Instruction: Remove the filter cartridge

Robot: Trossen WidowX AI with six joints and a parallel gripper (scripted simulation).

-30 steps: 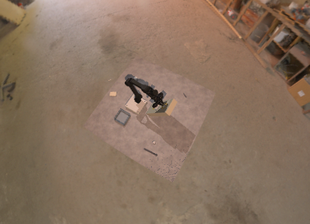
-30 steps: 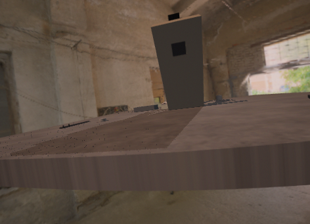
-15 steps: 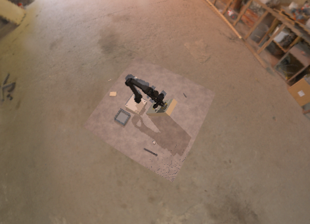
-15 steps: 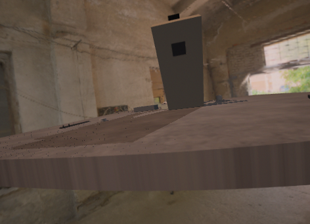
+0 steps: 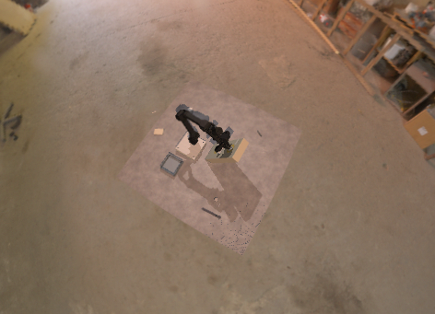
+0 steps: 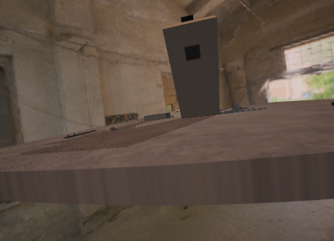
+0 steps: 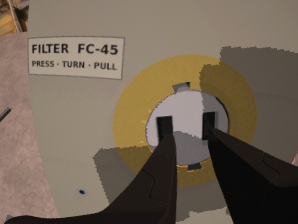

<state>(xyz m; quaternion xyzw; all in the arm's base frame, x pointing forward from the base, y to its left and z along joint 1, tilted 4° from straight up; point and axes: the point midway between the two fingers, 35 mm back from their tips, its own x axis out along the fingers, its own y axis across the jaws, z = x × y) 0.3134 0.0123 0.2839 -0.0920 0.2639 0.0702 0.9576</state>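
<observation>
Right now my gripper tip is 2 cm short of the grey round filter cartridge and 1 cm above it. From my gripper tip the other things lie so: grey tray (39 cm behind, 31 cm to the right, 27 cm below); small beige block (71 cm behind, 12 cm to the right, 27 cm below).
</observation>
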